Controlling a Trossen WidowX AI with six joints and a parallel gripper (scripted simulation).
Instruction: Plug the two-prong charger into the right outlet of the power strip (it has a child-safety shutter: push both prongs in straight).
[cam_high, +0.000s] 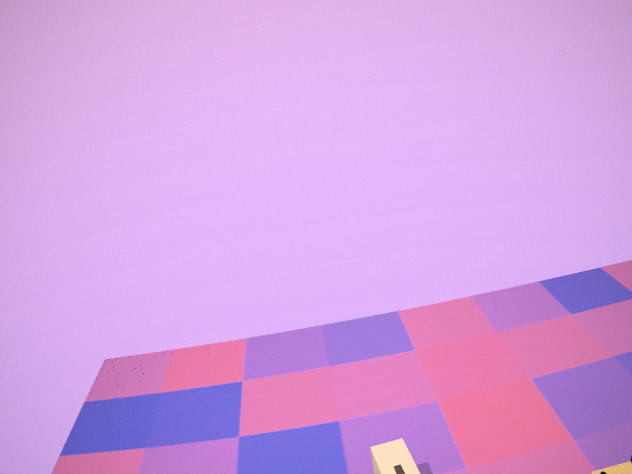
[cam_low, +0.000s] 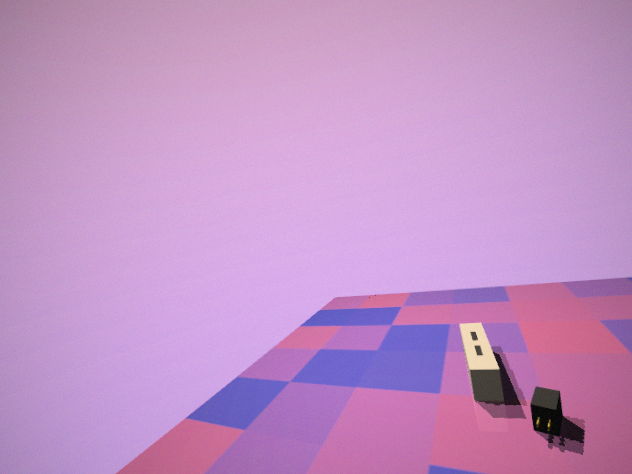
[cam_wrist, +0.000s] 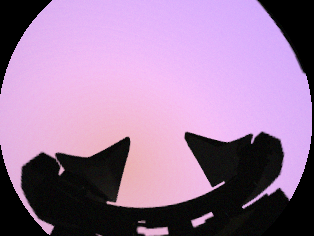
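Right now the charger is 64 cm ahead of my gripper tip, 34 cm to the left of it and 44 cm below it.
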